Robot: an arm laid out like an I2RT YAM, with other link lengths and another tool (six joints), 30 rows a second.
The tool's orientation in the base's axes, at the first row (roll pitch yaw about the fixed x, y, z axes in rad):
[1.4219, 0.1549, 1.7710]
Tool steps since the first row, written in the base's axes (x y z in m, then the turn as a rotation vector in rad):
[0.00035, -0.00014, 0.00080, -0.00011, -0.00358, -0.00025]
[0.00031, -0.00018, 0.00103, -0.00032, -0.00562, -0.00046]
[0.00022, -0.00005, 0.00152, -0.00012, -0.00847, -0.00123]
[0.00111, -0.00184, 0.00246, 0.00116, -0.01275, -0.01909]
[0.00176, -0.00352, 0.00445, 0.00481, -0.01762, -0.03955]
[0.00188, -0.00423, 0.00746, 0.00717, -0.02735, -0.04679]
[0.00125, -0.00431, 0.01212, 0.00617, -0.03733, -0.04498]
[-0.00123, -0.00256, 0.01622, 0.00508, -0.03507, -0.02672]
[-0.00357, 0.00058, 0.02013, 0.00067, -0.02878, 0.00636]
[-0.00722, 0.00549, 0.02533, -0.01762, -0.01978, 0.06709]
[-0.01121, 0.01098, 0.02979, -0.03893, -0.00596, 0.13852]
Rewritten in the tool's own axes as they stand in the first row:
[-0.00033, 0.00070, 0.00042, -0.00341, -0.00065, -0.00093]
[-0.00039, 0.00093, 0.00041, -0.00531, -0.00107, -0.00161]
[-0.00033, 0.00144, 0.00042, -0.00799, -0.00220, -0.00215]
[-0.00238, 0.00199, 0.00103, -0.00963, -0.02039, -0.00447]
[-0.00444, 0.00362, 0.00158, -0.01190, -0.04160, -0.00502]
[-0.00562, 0.00645, 0.00198, -0.02067, -0.05026, -0.00593]
[-0.00629, 0.01111, 0.00204, -0.03042, -0.04951, -0.00882]
[-0.00474, 0.01576, 0.00063, -0.03083, -0.03121, -0.00670]
[-0.00184, 0.02037, -0.00037, -0.02898, 0.00264, -0.00473]
[0.00283, 0.02668, -0.00205, -0.02604, 0.06628, -0.01150]
[0.00824, 0.03240, -0.00404, -0.01949, 0.14147, -0.01856]

